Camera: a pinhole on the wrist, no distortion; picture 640 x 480 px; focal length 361.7 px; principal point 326.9 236.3 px. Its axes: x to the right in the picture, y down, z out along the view. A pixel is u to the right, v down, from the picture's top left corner.
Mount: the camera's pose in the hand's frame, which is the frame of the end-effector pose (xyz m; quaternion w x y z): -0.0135 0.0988 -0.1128 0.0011 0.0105 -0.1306 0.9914
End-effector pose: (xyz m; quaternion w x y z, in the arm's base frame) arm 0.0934 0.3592 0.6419 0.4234 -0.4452 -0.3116 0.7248
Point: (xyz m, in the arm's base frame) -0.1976 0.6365 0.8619
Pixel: 159.8 362.4
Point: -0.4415 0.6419 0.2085
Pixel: outside the picture
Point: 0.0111 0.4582 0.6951
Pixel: 179.4 389.9
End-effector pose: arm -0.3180 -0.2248 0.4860 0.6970 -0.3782 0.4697 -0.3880
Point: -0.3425 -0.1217 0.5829
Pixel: 598.6 475.5
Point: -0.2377 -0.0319 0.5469
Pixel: 575.9 230.3
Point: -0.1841 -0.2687 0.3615
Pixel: 82.6 102.1
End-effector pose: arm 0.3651 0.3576 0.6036 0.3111 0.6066 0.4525 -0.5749
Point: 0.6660 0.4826 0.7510
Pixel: behind the camera
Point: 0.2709 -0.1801 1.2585
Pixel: outside the picture
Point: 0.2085 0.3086 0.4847
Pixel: 167.4 406.4
